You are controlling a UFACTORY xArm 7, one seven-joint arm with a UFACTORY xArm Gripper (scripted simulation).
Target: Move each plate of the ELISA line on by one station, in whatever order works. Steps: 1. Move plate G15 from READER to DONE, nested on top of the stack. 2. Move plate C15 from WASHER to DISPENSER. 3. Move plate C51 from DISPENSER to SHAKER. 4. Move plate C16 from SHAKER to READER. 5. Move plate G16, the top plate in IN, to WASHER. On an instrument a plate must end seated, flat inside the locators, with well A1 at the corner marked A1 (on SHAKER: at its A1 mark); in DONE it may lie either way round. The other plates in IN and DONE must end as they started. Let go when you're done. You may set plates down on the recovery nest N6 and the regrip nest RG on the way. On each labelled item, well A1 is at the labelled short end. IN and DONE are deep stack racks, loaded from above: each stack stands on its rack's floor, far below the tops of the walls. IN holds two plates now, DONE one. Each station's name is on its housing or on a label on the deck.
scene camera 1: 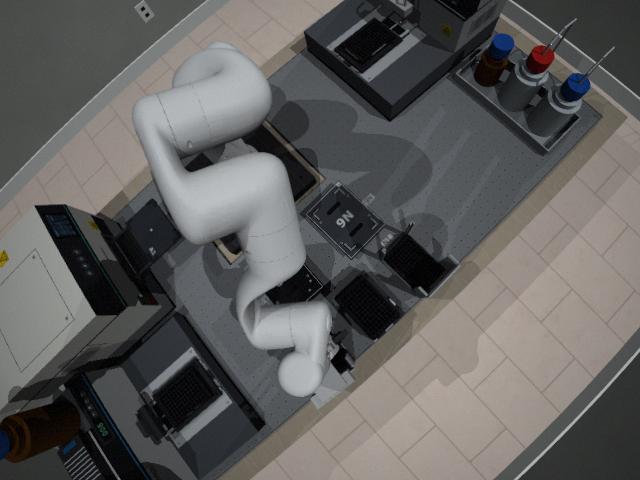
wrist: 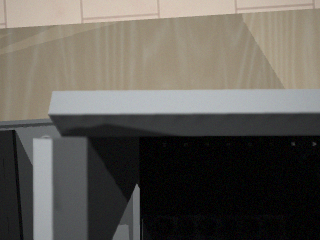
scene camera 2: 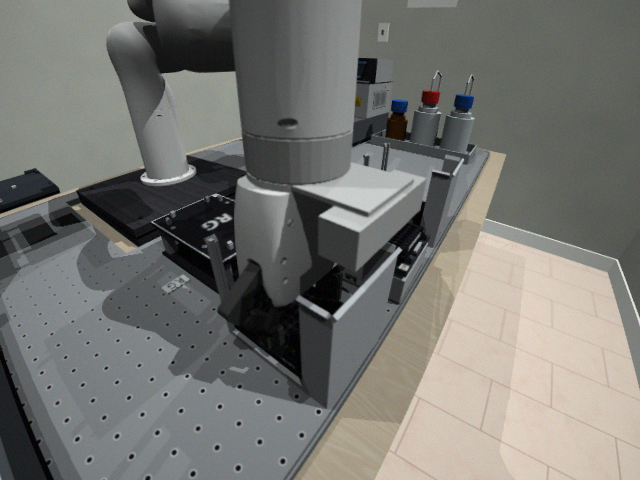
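Observation:
My gripper in sight. Reader tray, shaker platform in sight too.

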